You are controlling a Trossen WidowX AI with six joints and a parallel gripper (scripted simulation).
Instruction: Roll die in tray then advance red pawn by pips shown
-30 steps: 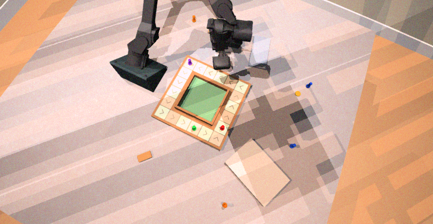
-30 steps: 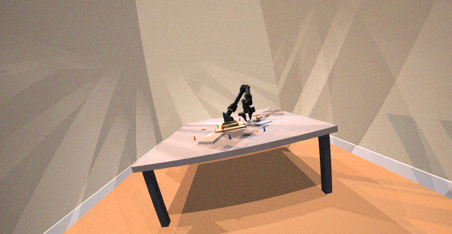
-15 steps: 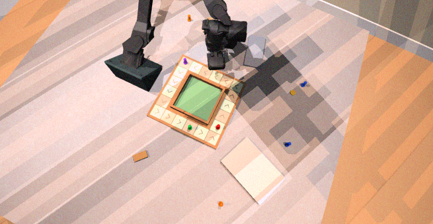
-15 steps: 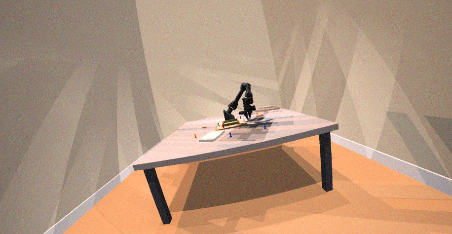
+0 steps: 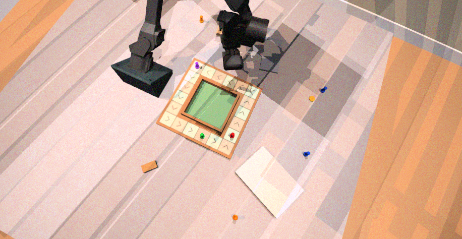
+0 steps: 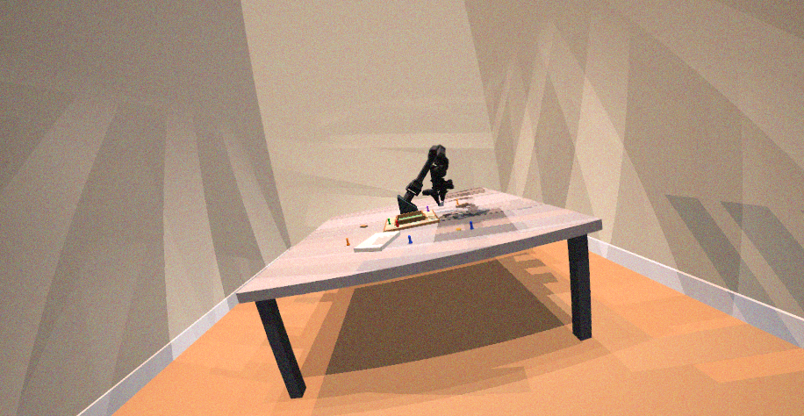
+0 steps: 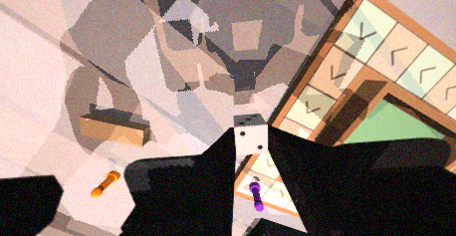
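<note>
The red pawn lies 27 cm to the right of my gripper tip, 9 cm ahead of it and 3 cm below it. From my gripper tip the other things lie so: purple pawn (10 cm behind, 5 cm to the right, 3 cm below); then grey card (15 cm ahead, 9 cm to the left, 5 cm below); then grey die (right at my gripper tip).
</note>
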